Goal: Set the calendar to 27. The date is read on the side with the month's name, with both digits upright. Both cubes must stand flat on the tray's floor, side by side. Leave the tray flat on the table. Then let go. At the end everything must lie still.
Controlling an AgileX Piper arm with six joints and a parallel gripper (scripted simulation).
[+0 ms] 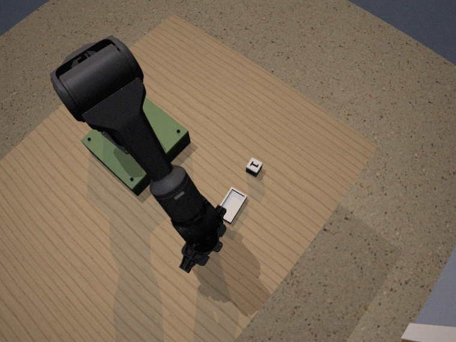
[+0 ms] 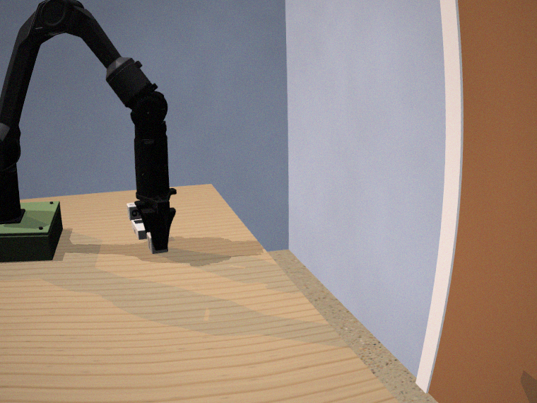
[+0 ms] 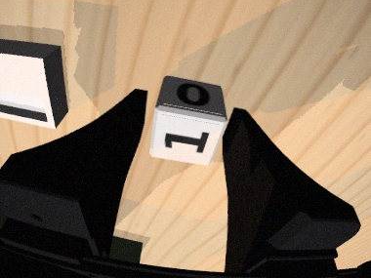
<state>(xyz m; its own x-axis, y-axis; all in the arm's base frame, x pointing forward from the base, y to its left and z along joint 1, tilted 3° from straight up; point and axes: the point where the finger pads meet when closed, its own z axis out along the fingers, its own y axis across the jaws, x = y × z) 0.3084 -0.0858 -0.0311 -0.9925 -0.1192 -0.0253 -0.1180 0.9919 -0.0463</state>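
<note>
My hand is 110 mm to the right of the white tray, 10 mm past it and 10 mm above it.
</note>
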